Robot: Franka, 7 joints.
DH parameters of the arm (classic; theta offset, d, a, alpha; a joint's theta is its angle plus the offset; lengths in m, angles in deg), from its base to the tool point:
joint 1: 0 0.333 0 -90
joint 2: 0 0 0 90
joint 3: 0 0.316 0.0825 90
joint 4: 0 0 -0.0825 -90
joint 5: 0 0.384 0 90
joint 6: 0 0 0.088 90
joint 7: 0 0.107 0 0
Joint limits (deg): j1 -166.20..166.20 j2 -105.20..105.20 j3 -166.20..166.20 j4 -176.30..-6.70 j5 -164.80..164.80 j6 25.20..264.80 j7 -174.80..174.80
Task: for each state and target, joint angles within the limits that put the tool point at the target. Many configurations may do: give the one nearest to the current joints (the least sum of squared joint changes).
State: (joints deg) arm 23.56 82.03 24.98 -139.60 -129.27 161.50 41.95
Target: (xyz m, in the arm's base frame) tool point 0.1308 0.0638 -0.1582
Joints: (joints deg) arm 16.20 75.86 -0.22 -131.33 -129.94 155.15 41.95
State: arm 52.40 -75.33 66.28 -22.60 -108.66 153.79 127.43
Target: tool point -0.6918 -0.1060 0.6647
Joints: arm 52.02 -72.05 63.46 -62.23 -117.32 176.75 127.43
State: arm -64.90 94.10 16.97 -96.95 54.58 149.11 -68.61
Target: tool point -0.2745 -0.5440 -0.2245
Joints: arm -105.19 100.03 -11.87 -57.14 51.73 155.60 -68.61
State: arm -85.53 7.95 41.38 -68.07 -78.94 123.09 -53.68
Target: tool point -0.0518 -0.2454 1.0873
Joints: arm -102.35 -19.41 8.63 -59.89 -79.74 109.06 -53.68
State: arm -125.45 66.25 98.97 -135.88 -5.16 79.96 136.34
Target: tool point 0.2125 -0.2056 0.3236
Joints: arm -144.61 66.46 95.42 -143.80 -6.25 66.06 136.34
